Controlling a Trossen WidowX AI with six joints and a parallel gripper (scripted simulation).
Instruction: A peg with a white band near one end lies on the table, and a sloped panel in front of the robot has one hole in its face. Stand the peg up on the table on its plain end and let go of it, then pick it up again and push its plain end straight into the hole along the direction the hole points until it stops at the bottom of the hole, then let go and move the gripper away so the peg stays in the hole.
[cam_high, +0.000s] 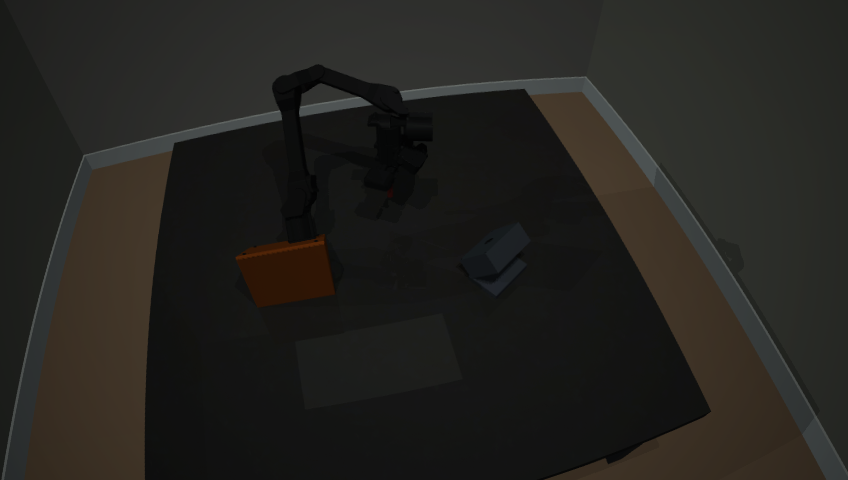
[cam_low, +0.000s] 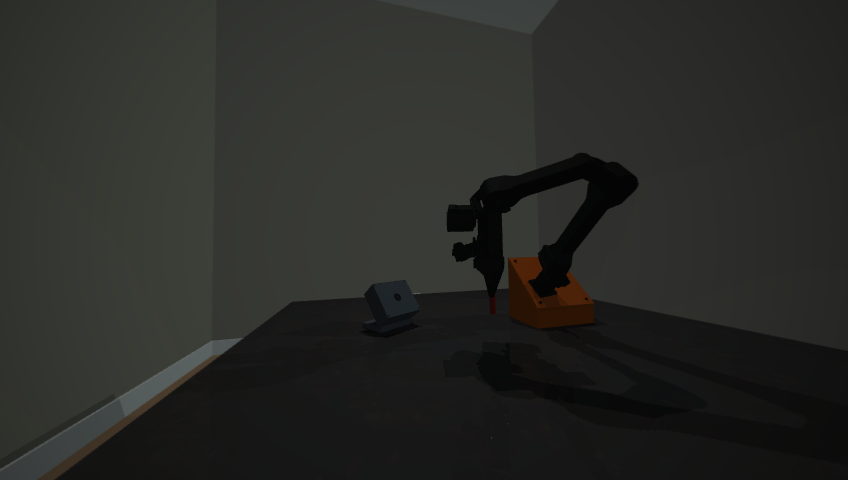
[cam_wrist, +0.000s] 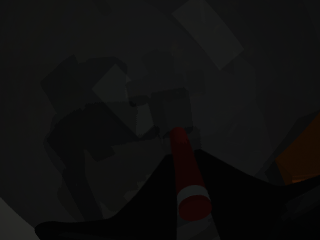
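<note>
Now: the sloped panel 25 cm to the right of my gripper tip, 18 cm ahead of it and 4 cm below it. Also, from my gripper tip: red peg: 2 cm above.
</note>
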